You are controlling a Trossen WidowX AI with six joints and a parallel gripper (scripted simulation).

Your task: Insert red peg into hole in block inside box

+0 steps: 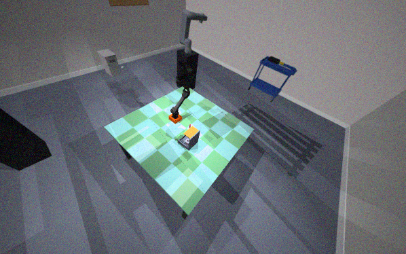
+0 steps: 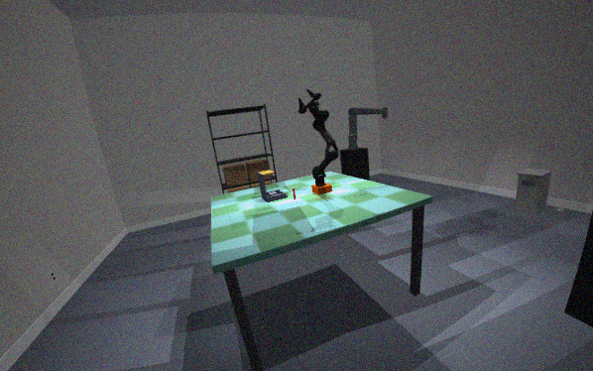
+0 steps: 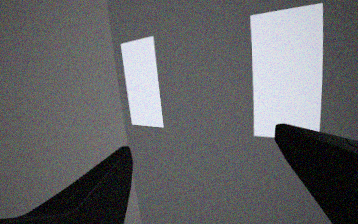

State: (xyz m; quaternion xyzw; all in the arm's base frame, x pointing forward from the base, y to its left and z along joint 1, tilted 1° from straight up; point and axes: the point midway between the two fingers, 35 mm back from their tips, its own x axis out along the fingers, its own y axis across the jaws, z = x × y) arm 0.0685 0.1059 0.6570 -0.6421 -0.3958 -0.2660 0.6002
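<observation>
My gripper tip is now 14 cm short of the red peg, 8 cm to the left of it and 69 cm above it. The rest, counted from my gripper tip: orange roof (29 cm ahead, 22 cm to the right, 52 cm below).
</observation>
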